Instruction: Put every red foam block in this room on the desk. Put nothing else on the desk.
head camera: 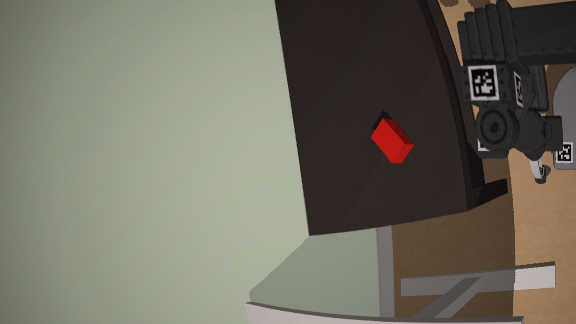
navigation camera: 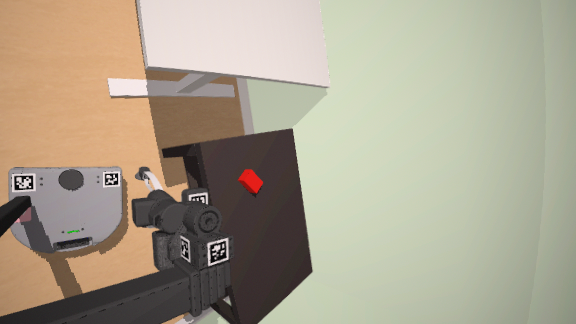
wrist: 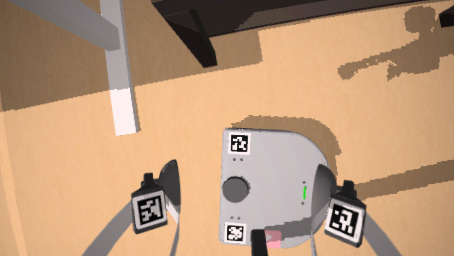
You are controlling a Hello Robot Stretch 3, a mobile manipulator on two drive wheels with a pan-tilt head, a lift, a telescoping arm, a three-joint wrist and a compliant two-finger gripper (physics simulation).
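Frame: origin at the robot's base, x back, y right, z up, level; metres.
Seen in the pictures: gripper, fingertip midpoint: (navigation camera: 143, 196) (wrist: 245, 181); robot's base, link origin: (navigation camera: 71, 178) (wrist: 238, 176).
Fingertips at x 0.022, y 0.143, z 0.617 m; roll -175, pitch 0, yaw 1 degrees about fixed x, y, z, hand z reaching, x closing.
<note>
Offsets run from my fingertips to a thing's top centre. "*": to the spot under its first point. Level surfaces: height alone.
A red block {dx -0.003, dy +0.459, dz -0.122 m} (head camera: 391, 141) (navigation camera: 250, 181) lies on the dark brown table {dz -0.167 m} (head camera: 350, 60) (navigation camera: 270, 240), towards the end nearer the white table (head camera: 300, 317) (navigation camera: 230, 35). The frames do not tell which of the two tables is the desk. My gripper (head camera: 540, 172) (navigation camera: 143, 173) (wrist: 245, 181) is open, its fingers wide apart with nothing held between them. It points back towards my base, over the floor in front of the dark table and off to the side of the block. The block does not show in the wrist view.
My wheeled base (navigation camera: 100, 210) (wrist: 280, 160) stands on the wood floor. The white table's foot bar (head camera: 535, 276) (navigation camera: 125, 88) (wrist: 122, 110) reaches out across the floor. A dark table leg {* dx -0.136, dy +0.238, dz -0.432 m} (wrist: 200, 50) shows in the wrist view. A pale green wall (head camera: 150, 150) (navigation camera: 425, 150) stands behind both tables.
</note>
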